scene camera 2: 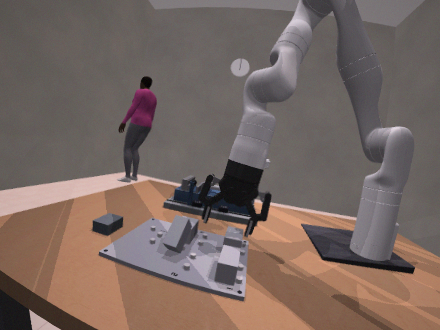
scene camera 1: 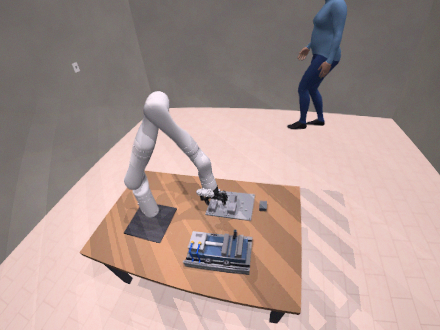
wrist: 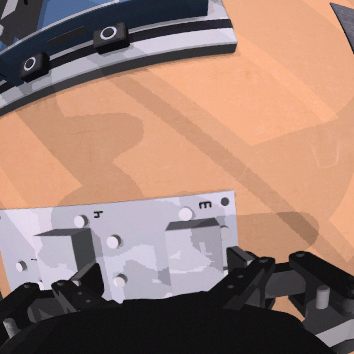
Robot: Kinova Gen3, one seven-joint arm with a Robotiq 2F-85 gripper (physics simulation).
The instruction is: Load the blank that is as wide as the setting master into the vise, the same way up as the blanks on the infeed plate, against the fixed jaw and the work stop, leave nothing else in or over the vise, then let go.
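Places are measured from the arm's base along level axes (x ahead, y left, z up), in centimetres.
Pixels of known places: gripper, between the fingertips: (scene camera 2: 225, 228) (scene camera 1: 216, 204) (wrist: 163, 270); arm's base, origin of its link: (scene camera 2: 367, 252) (scene camera 1: 151, 211).
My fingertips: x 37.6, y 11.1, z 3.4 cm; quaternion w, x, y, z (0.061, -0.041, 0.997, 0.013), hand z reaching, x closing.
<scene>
Ahead of a thing's pixels: the offset from my fingertips to its top centre. "spot": to the spot under its first point.
My gripper (scene camera 1: 215, 199) (scene camera 2: 228, 223) (wrist: 163, 270) is open and empty, above the infeed plate @[dx +6.8, dy +5.3, dz -3.9 cm] (scene camera 1: 246, 199) (scene camera 2: 142, 247) (wrist: 142, 212). Grey blanks stand on the plate. A blank with a sloped side (scene camera 2: 180, 234) (wrist: 56, 256) is by the left finger in the wrist view. Another blank @[dx -2.1, dy +0.2, dz -0.3 cm] (scene camera 2: 234, 235) (wrist: 194, 257) is by the right finger. A third blank @[dx -2.8, dy +9.3, dz -0.3 cm] (scene camera 2: 228, 265) stands behind that one, away from the vise. A dark grey block @[dx +25.0, dy +7.0, dz -2.2 cm] (scene camera 1: 263, 205) (scene camera 2: 107, 224), likely the setting master, lies beside the plate. The vise @[dx +9.1, dy -25.4, dz +5.2 cm] (scene camera 1: 220, 251) (scene camera 2: 209, 206) (wrist: 170, 46) shows no visible blank between its jaws.
The vise's work stop @[dx +15.4, dy -19.4, dz +4.9 cm] (scene camera 1: 235, 234) rises by its jaws. Blue lines run at its other end. Small pegs @[spot: dx +3.8, dy +8.2, dz -3.2 cm] (scene camera 2: 193, 255) (wrist: 114, 241) stand up from the plate around the blanks. The arm's dark base mat (scene camera 1: 135, 227) (scene camera 2: 325, 250) lies on the table. People stand beyond the table.
</scene>
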